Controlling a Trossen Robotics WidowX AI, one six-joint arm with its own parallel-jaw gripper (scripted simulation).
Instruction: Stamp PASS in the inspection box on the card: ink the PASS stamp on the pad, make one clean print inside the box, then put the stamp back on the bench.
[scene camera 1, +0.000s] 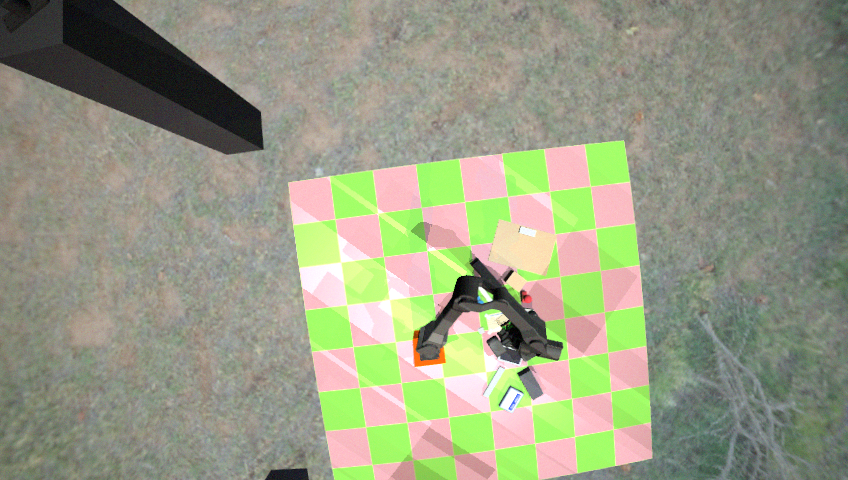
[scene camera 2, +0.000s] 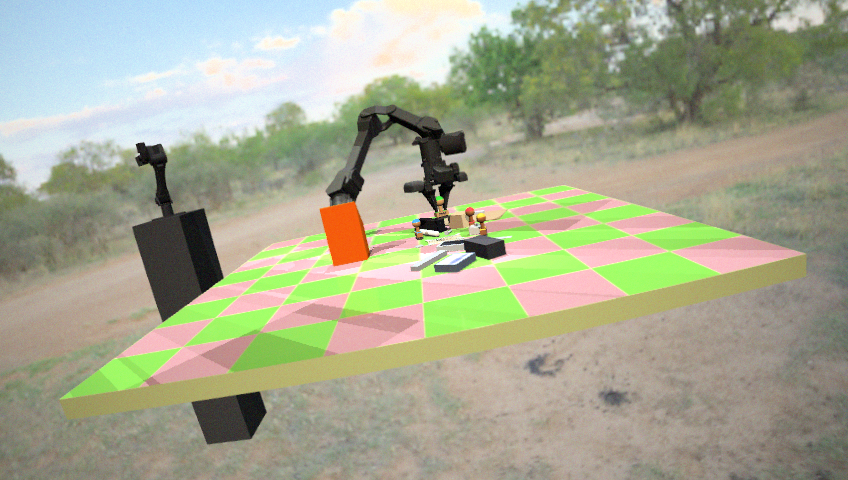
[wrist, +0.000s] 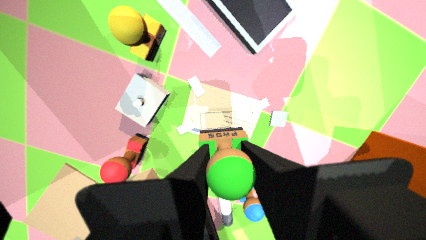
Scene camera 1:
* clipboard
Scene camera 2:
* my gripper
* black block
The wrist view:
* my gripper
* yellow-knobbed stamp
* red-knobbed stamp
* inspection card
